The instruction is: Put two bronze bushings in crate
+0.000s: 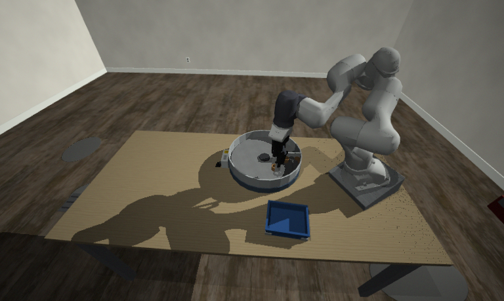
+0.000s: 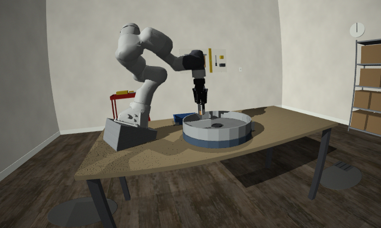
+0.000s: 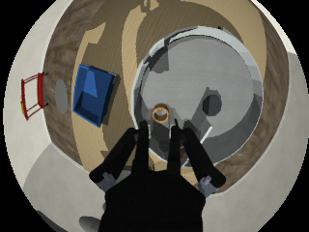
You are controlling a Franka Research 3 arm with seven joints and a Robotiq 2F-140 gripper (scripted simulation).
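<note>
Right now my hand is 7 cm past the blue crate, 23 cm to the right of it and 12 cm above it. Round my hand: round grey turning table 7 cm ahead, 13 cm to the right, 9 cm below.
</note>
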